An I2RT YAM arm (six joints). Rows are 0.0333 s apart.
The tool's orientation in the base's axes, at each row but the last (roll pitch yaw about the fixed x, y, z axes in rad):
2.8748, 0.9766, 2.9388
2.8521, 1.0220, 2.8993
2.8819, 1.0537, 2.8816
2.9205, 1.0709, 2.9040
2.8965, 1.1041, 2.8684
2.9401, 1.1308, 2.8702
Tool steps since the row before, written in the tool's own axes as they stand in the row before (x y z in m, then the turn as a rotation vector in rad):
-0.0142, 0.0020, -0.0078, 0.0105, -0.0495, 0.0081
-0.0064, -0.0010, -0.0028, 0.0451, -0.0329, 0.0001
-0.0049, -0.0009, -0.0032, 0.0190, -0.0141, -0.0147
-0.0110, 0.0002, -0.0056, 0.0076, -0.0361, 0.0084
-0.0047, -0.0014, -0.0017, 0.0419, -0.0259, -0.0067
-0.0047, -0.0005, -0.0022, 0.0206, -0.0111, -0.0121
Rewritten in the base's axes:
0.0012, -0.0004, 0.0163, 0.0020, -0.0470, -0.0204
0.0008, -0.0020, 0.0067, -0.0225, -0.0269, -0.0434
-0.0005, -0.0016, 0.0057, -0.0224, -0.0120, -0.0113
0.0002, -0.0011, 0.0123, 0.0023, -0.0349, -0.0144
0.0004, -0.0020, 0.0048, -0.0256, -0.0206, -0.0373
-0.0001, -0.0009, 0.0051, -0.0204, -0.0081, -0.0145

